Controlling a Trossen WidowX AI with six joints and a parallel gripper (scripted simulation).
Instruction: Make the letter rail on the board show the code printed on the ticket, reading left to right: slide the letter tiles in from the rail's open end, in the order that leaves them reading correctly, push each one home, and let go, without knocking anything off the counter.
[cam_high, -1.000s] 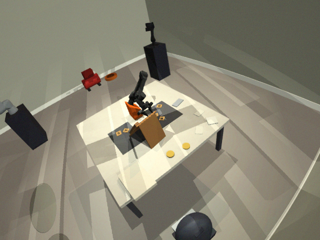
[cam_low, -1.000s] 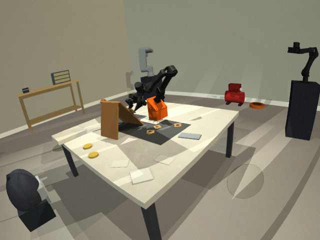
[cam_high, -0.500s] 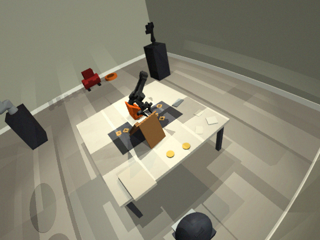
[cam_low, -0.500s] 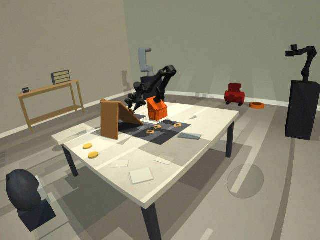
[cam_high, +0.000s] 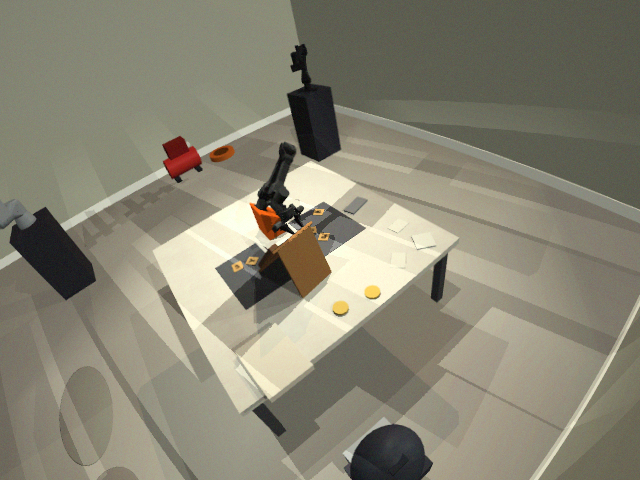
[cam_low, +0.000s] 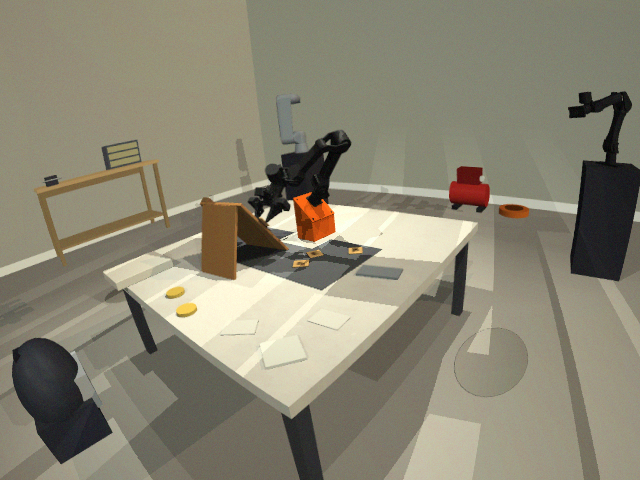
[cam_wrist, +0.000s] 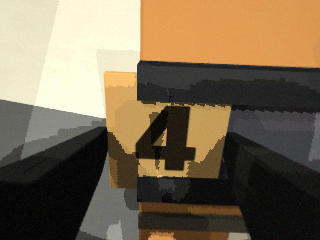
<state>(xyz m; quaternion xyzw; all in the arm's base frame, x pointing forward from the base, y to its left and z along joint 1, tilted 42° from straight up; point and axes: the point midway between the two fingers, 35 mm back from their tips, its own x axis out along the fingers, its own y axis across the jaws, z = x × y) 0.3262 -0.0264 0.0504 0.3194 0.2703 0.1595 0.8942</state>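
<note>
The white ticket lies 9 cm to the right of my gripper tip, 7 cm below it and 5 cm behind it. Also, from my gripper tip: letter tile: right at my gripper tip; grey plate: 46 cm to the left, 16 cm below, 10 cm behind; dark mat: 17 cm below, 15 cm behind, 2 cm to the right.
</note>
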